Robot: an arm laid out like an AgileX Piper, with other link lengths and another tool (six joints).
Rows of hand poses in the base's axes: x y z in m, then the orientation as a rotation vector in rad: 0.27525, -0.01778, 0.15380, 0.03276, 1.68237, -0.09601; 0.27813, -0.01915, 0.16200, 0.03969, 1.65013, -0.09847; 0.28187, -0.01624, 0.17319, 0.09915, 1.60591, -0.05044; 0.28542, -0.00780, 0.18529, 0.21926, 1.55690, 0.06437; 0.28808, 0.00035, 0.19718, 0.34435, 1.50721, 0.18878; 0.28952, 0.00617, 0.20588, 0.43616, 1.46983, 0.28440; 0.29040, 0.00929, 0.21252, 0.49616, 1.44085, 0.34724; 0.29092, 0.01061, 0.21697, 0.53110, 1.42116, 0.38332; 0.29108, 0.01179, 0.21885, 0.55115, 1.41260, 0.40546; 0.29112, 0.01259, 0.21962, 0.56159, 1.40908, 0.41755; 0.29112, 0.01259, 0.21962, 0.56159, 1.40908, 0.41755; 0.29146, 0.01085, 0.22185, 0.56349, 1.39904, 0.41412; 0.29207, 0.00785, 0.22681, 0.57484, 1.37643, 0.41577; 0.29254, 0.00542, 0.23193, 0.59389, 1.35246, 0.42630; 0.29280, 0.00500, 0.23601, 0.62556, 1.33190, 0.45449; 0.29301, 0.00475, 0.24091, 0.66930, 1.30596, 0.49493; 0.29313, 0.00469, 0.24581, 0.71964, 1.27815, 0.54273; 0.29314, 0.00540, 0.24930, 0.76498, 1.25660, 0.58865; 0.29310, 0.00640, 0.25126, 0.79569, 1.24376, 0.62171; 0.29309, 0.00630, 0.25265, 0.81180, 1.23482, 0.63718; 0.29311, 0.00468, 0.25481, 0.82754, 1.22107, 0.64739; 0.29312, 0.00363, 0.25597, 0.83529, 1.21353, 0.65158
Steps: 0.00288, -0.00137, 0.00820, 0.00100, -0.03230, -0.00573; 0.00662, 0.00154, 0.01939, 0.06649, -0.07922, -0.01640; 0.01017, 0.00998, 0.03149, 0.21413, -0.12944, -0.02817; 0.01283, 0.01813, 0.04338, 0.37334, -0.17299, -0.03813; 0.01427, 0.02395, 0.05208, 0.49440, -0.20062, -0.04320; 0.01515, 0.02707, 0.05872, 0.57445, -0.22075, -0.04646; 0.01567, 0.02839, 0.06317, 0.62107, -0.23441, -0.04873; 0.01583, 0.02957, 0.06505, 0.64876, -0.23908, -0.04918; 0.01587, 0.03037, 0.06582, 0.66353, -0.24044, -0.04909; 0.01587, 0.03037, 0.06582, 0.66353, -0.24044, -0.04909; 0.01621, 0.02863, 0.06805, 0.66283, -0.25056, -0.05249; 0.01682, 0.02563, 0.07301, 0.67201, -0.27175, -0.05940; 0.01729, 0.02320, 0.07813, 0.69212, -0.29257, -0.06633; 0.01755, 0.02278, 0.08221, 0.73207, -0.30657, -0.07132; 0.01776, 0.02253, 0.08711, 0.78841, -0.32247, -0.07735; 0.01788, 0.02247, 0.09201, 0.85430, -0.33734, -0.08363; 0.01789, 0.02318, 0.09550, 0.91561, -0.34569, -0.08758; 0.01785, 0.02418, 0.09746, 0.95843, -0.34864, -0.08908; 0.01784, 0.02408, 0.09885, 0.97984, -0.35242, -0.09105; 0.01786, 0.02246, 0.10101, 0.99786, -0.36169, -0.09605; 0.01787, 0.02141, 0.10217, 1.00625, -0.36710, -0.09905
